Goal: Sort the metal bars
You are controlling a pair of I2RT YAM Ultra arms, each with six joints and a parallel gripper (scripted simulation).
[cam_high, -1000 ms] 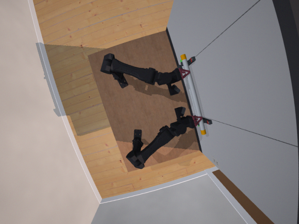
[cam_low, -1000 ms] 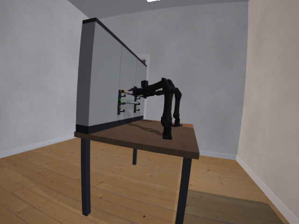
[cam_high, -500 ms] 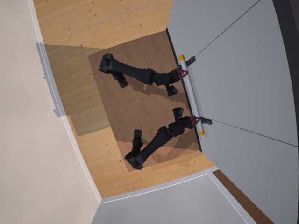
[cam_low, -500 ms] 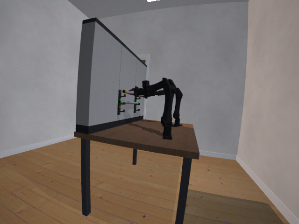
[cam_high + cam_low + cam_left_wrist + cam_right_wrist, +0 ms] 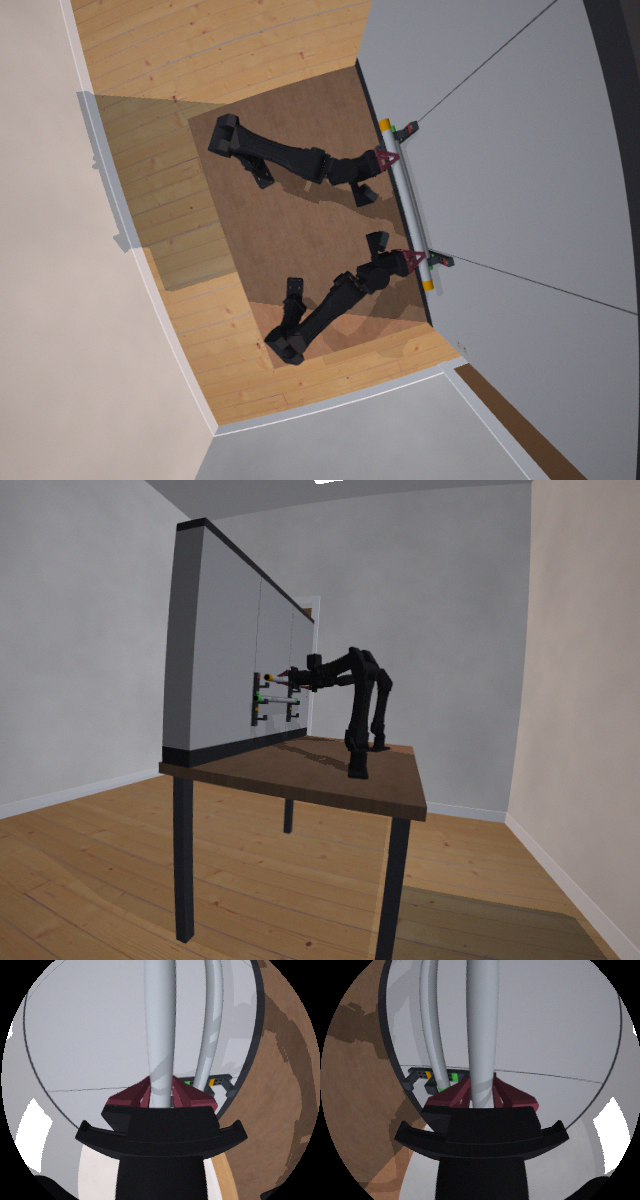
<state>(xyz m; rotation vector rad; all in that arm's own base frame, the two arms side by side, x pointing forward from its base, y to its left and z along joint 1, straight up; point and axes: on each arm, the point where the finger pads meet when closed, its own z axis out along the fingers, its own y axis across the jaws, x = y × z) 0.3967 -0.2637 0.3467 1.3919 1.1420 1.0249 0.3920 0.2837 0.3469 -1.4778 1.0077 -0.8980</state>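
My right gripper is now 150 mm to the right of the metal bar. Also, from my right hand: green-ended bar (50 mm ahead, 160 mm to the left, 100 mm below); grey wall panel (140 mm ahead, 180 mm to the left, 80 mm above).
Right now my left hand is 130 mm to the left of the green-ended bar, 100 mm above it and 60 mm short of it. Round my left hand: metal bar 150 mm to the right, 10 mm ahead; then grey wall panel 160 mm ahead, 120 mm to the right, 80 mm above.
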